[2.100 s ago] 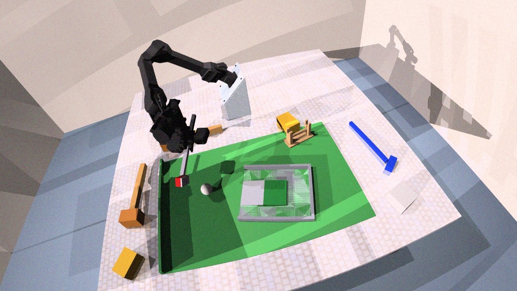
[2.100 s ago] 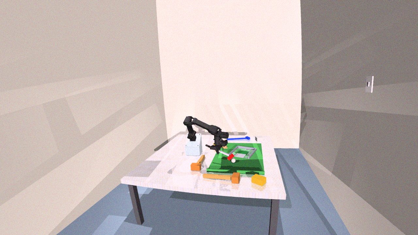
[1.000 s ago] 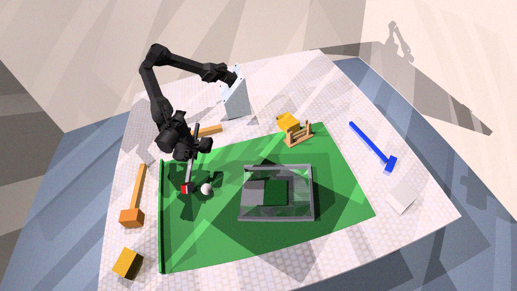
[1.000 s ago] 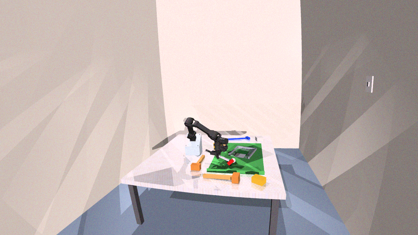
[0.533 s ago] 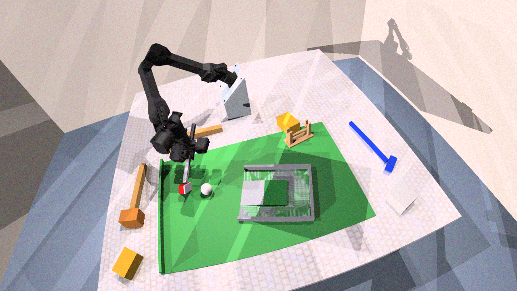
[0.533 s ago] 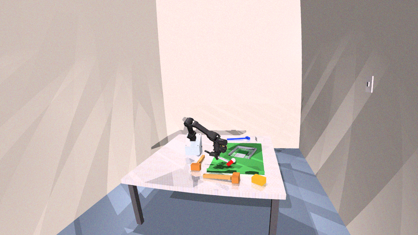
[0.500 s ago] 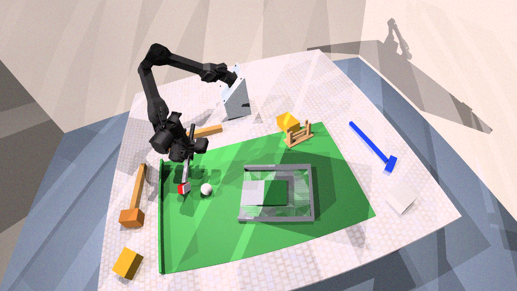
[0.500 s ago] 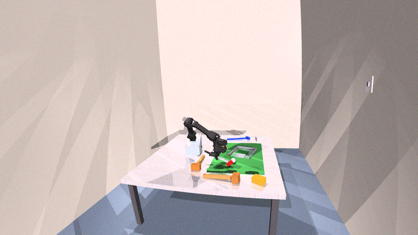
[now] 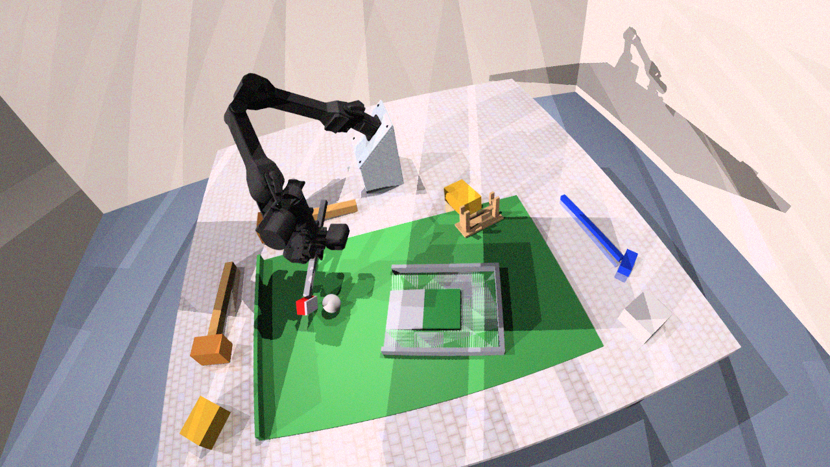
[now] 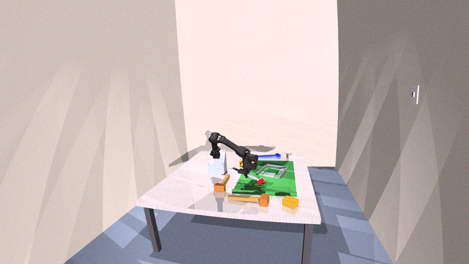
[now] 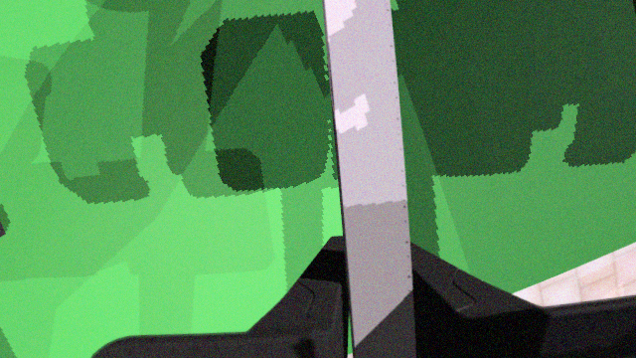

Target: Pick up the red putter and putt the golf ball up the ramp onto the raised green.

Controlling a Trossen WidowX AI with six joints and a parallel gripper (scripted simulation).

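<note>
Right now my gripper tip is 120 mm short of the white golf ball and 20 mm above it. Also, from my gripper tip: red putter: 20 mm ahead, 20 mm above; then wooden stand: 410 mm to the left, 10 mm below, 10 mm ahead; then blue putter: 680 mm to the left, 170 mm ahead, 30 mm below.
</note>
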